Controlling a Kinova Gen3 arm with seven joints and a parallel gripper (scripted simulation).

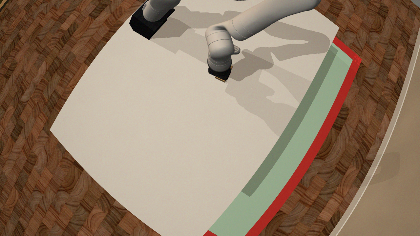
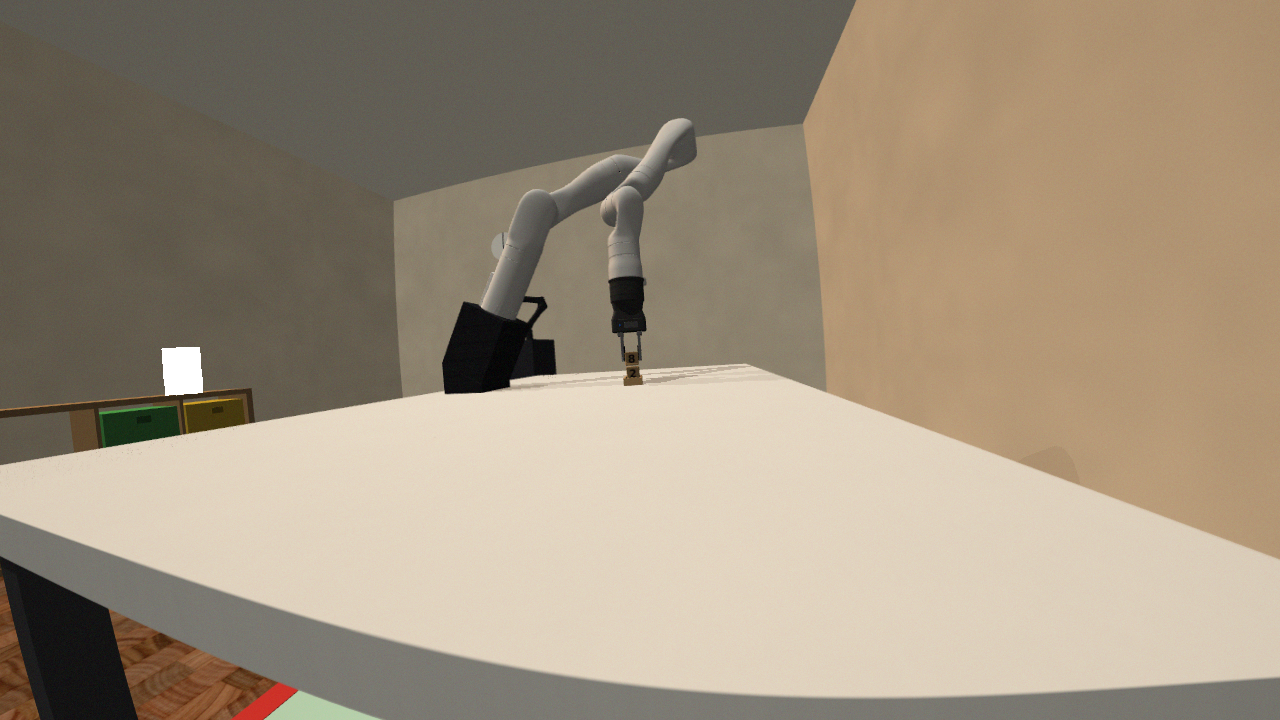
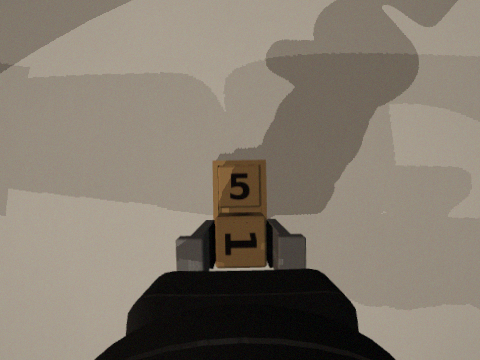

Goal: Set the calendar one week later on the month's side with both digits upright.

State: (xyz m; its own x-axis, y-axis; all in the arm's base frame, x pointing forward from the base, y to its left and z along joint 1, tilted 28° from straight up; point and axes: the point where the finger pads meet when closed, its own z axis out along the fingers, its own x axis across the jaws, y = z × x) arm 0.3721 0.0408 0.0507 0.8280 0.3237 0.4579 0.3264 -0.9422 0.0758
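Now: hand 1 cm past the wooden tray, 1 cm to the right of it and 6 cm above it.
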